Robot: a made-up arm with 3 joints. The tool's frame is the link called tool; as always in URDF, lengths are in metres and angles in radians.
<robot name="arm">
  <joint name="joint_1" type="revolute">
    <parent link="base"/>
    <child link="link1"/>
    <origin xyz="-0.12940 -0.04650 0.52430" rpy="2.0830 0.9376 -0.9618"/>
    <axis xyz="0 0 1"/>
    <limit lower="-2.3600" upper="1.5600"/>
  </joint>
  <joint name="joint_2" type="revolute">
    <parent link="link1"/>
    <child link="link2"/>
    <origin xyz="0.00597 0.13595 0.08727" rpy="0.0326 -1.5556 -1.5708"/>
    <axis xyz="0 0 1"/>
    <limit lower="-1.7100" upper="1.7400"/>
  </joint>
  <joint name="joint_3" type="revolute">
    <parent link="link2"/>
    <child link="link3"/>
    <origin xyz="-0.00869 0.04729 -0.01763" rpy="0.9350 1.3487 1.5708"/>
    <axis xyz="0 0 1"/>
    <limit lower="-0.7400" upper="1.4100"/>
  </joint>
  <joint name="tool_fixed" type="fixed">
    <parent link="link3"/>
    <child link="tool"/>
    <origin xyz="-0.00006 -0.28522 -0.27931" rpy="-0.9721 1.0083 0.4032"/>
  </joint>
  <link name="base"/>
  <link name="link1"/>
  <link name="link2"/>
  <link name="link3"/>
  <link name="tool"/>
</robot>
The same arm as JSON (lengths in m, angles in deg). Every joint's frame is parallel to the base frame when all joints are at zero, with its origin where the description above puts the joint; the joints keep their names.
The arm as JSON. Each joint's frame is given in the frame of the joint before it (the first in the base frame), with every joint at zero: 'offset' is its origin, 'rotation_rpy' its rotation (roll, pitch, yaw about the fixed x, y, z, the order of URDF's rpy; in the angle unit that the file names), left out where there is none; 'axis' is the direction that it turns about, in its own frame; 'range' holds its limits. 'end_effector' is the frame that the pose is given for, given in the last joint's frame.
{"length_unit": "m", "angle_unit": "deg", "chain": [{"id": "joint_1", "offset": [-0.1294, -0.0465, 0.5243], "axis": [-0.940969, -0.174594, -0.28999], "range": [-135.22, 89.38]}, {"id": "joint_2", "offset": [-0.0801, -0.1346, 0.04], "axis": [-0.0253, -0.843008, 0.537305], "range": [-97.98, 99.69]}, {"id": "joint_3", "offset": [0.0246, -0.008, -0.0442], "axis": [-0.564614, -0.537414, -0.626416], "range": [-42.4, 80.79]}], "end_effector": {"offset": [-0.076, 0.2802, 0.274], "rotation_rpy": [126.93, -6.6, 45.38]}}
